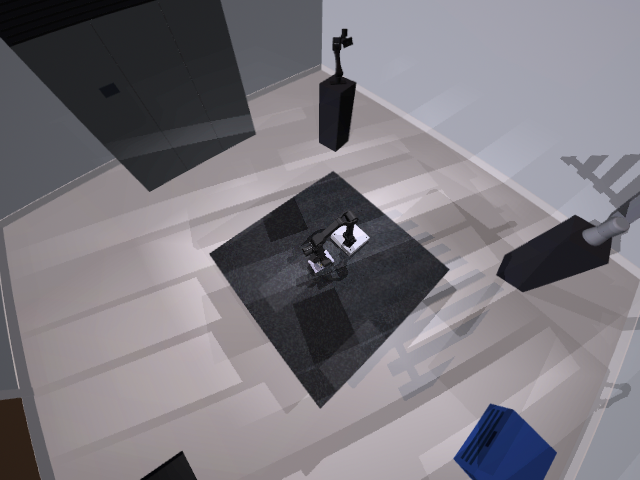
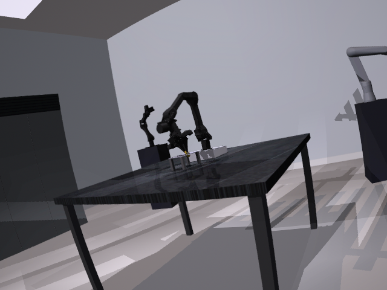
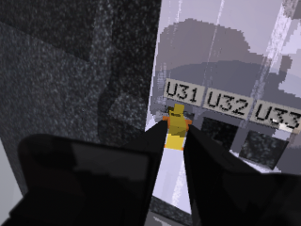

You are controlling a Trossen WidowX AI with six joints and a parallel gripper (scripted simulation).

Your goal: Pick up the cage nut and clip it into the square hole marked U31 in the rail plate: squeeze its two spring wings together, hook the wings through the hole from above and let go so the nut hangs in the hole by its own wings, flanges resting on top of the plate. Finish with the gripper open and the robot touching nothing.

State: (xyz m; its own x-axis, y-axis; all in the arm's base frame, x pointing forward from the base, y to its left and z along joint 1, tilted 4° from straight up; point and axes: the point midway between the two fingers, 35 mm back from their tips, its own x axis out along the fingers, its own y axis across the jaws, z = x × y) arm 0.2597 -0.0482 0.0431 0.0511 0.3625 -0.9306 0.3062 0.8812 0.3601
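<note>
My gripper tip is now 1 cm above the yellow cage nut.
</note>
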